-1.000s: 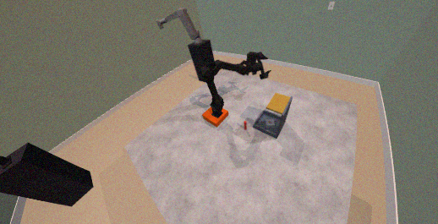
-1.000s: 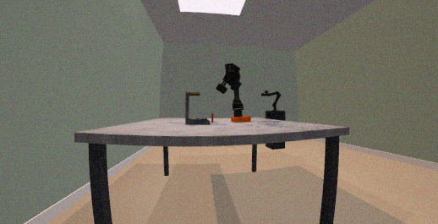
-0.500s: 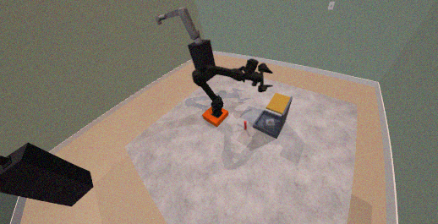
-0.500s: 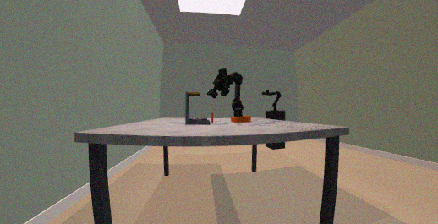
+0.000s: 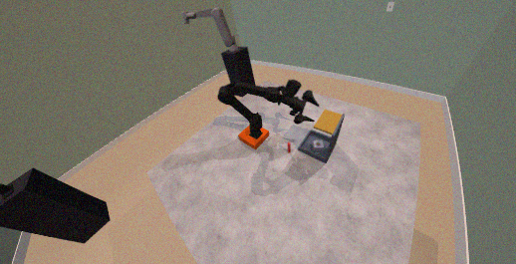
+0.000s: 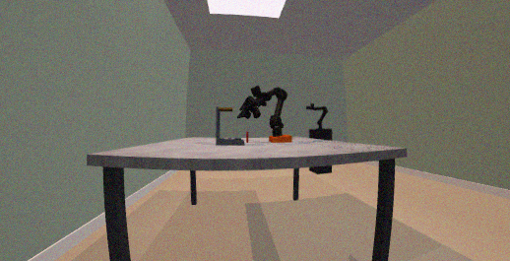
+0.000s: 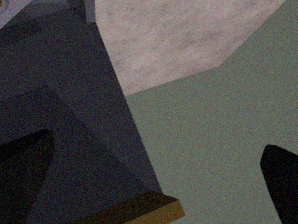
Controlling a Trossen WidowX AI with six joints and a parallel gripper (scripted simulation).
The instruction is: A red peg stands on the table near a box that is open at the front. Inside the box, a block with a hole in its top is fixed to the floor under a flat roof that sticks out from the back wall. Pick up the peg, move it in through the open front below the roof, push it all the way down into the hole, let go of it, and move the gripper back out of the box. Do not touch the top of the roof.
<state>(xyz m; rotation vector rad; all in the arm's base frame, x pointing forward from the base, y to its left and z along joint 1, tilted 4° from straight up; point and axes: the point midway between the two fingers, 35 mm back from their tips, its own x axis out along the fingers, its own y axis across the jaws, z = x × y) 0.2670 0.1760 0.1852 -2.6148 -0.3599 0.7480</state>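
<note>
Now: gripper tip 180 mm to the left of the red peg, 150 mm above it and 80 mm past it. The rest, counted from my gripper tip: yellow roof: 80 mm ahead, 60 mm to the right, 30 mm above.
</note>
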